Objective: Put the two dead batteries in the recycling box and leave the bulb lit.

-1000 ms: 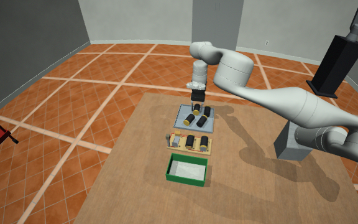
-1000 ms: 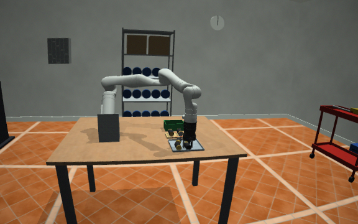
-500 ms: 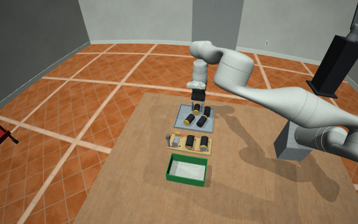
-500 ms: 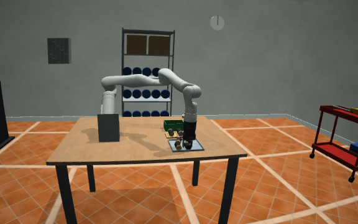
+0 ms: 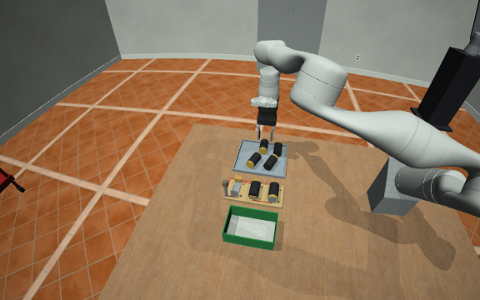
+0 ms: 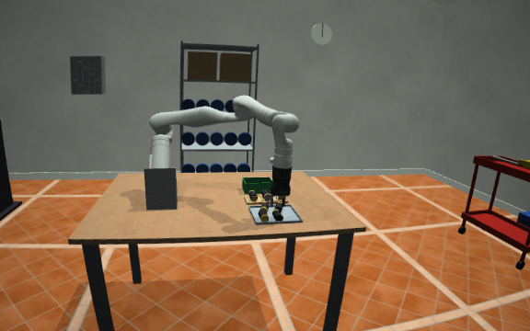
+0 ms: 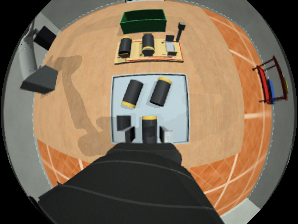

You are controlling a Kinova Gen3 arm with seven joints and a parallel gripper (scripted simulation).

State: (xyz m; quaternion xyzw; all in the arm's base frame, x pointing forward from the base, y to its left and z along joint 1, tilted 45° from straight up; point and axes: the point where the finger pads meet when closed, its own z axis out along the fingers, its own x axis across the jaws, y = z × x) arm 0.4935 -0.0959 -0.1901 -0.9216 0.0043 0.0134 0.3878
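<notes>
My gripper is now 8 cm above the grey tray and 5 cm to the right of it. Round my hand: green recycling box: 37 cm to the left, 6 cm below, 1 cm behind.
</notes>
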